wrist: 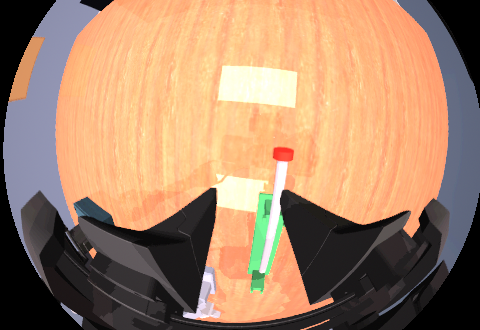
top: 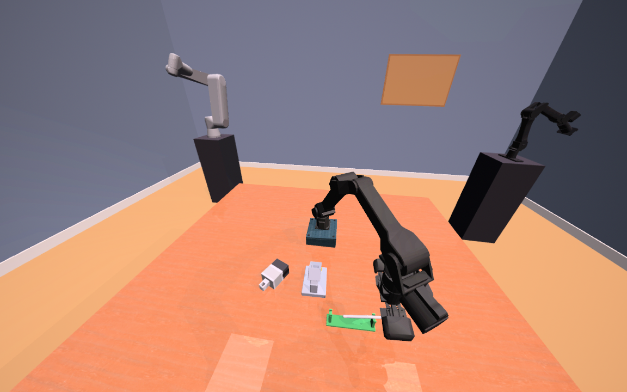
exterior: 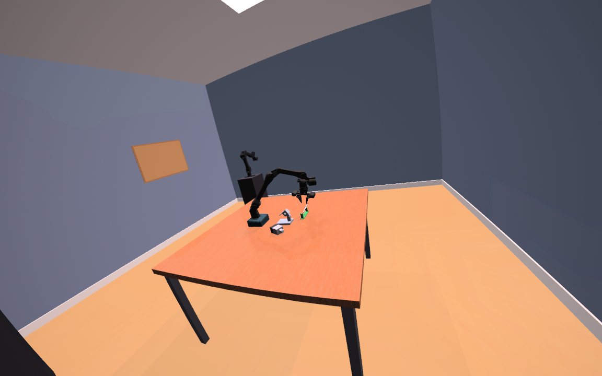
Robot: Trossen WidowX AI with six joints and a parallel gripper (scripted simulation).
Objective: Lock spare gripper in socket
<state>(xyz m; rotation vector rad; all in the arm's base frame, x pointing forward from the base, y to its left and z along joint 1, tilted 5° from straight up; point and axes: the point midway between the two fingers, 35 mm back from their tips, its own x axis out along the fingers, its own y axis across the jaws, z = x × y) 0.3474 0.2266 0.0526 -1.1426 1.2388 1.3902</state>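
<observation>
Now: the green stand 3 cm ahead of my gripper tip, 9 cm to the right of it and 4 cm below it. Also, from my gripper tip: mount: 7 cm behind, 22 cm to the right, 1 cm below; spare gripper: 6 cm behind, 37 cm to the right, 4 cm below.
</observation>
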